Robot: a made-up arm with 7 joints.
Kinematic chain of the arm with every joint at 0, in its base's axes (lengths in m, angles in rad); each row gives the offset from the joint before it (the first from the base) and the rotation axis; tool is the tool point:
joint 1: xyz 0 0 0.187 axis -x
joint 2: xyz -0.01 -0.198 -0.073 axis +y
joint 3: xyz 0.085 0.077 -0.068 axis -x
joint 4: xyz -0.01 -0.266 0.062 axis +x
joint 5: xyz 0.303 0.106 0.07 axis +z
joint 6: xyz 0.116 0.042 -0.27 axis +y
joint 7: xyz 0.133 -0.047 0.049 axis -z
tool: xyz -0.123 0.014 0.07
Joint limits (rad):
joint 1: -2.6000..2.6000
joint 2: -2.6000..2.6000
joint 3: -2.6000..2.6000
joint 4: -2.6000..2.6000
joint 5: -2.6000..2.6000
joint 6: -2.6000..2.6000
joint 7: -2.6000..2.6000
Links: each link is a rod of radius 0.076 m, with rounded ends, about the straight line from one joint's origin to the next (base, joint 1, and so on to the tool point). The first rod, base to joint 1, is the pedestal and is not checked.
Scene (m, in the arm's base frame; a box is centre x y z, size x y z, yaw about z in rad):
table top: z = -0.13
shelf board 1: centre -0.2 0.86 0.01 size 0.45 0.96 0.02 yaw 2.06
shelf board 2: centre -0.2 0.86 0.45 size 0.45 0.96 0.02 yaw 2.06
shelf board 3: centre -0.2 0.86 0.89 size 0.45 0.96 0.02 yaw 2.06
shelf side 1: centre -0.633 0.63 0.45 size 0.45 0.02 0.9 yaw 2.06
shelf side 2: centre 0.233 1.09 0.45 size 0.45 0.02 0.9 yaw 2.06
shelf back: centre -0.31 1.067 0.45 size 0.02 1 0.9 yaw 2.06
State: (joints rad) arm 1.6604 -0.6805 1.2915 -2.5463 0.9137 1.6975 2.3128
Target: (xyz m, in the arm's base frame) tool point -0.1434 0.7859 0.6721
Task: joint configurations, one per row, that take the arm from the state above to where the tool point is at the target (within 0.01 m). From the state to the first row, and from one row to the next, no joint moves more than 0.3 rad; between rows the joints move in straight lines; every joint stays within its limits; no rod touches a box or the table.
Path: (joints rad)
1: 1.5603 -0.5484 1.3755 -2.5597 0.8092 1.7716 2.0667
2: 1.4603 -0.4162 1.4595 -2.5732 0.7046 1.8456 1.8206
3: 1.3602 -0.2841 1.5435 -2.5866 0.6001 1.9197 1.5744
4: 1.2602 -0.1519 1.6276 -2.6000 0.4956 1.9937 1.3283
5: 1.2192 -0.2140 1.4341 -2.6000 0.6159 2.1451 1.6167
6: 1.1782 -0.2760 1.2406 -2.6000 0.7361 2.2965 1.9051
7: 1.1372 -0.3380 1.0471 -2.6000 0.8564 2.4478 2.1936
8: 1.0962 -0.4000 0.8536 -2.6000 0.9767 2.5992 2.4820
9: 1.2227 -0.5000 0.8455 -2.5475 0.9451 2.3582 2.4816
10: 1.3492 -0.6000 0.8374 -2.4950 0.9136 2.1171 2.4812
11: 1.4757 -0.7000 0.8293 -2.4425 0.8820 1.8761 2.4808
12: 1.6022 -0.7999 0.8212 -2.3900 0.8504 1.6350 2.4804
13: 1.7287 -0.8999 0.8131 -2.3374 0.8189 1.3940 2.4800

